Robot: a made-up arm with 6 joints. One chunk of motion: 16 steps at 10 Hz.
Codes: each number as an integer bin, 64 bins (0 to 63) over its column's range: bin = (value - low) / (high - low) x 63, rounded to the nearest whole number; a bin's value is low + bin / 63 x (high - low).
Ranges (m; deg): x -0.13..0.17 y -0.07..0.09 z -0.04..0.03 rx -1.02..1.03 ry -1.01..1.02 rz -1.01..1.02
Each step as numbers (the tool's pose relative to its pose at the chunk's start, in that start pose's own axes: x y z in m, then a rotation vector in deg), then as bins.
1 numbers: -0.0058 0.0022 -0.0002 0.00 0.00 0.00
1 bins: 26 28 36 31 31 31
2 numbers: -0.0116 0.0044 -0.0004 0.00 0.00 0.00
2 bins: 25 29 36 31 31 31
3 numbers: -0.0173 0.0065 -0.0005 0.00 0.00 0.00
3 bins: 24 30 36 31 31 31
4 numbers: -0.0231 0.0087 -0.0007 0.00 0.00 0.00
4 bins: 22 31 35 31 31 31
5 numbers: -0.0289 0.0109 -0.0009 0.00 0.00 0.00
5 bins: 21 32 35 31 31 31
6 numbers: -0.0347 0.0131 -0.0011 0.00 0.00 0.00
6 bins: 20 33 35 31 31 31
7 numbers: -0.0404 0.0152 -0.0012 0.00 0.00 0.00
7 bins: 19 34 35 31 31 31
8 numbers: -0.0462 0.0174 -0.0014 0.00 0.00 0.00
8 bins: 18 34 35 31 31 31
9 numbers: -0.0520 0.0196 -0.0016 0.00 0.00 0.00
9 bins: 16 35 35 31 31 31
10 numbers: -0.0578 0.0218 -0.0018 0.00 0.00 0.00
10 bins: 15 36 34 31 31 31
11 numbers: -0.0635 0.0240 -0.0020 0.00 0.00 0.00
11 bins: 14 37 34 31 31 31
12 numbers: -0.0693 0.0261 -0.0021 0.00 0.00 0.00
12 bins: 13 38 34 31 31 31
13 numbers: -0.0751 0.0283 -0.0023 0.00 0.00 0.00
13 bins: 12 39 34 31 31 31
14 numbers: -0.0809 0.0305 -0.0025 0.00 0.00 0.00
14 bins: 10 40 34 31 31 31
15 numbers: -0.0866 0.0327 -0.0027 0.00 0.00 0.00
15 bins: 9 40 34 31 31 31
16 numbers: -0.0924 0.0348 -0.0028 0.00 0.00 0.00
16 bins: 8 41 33 31 31 31
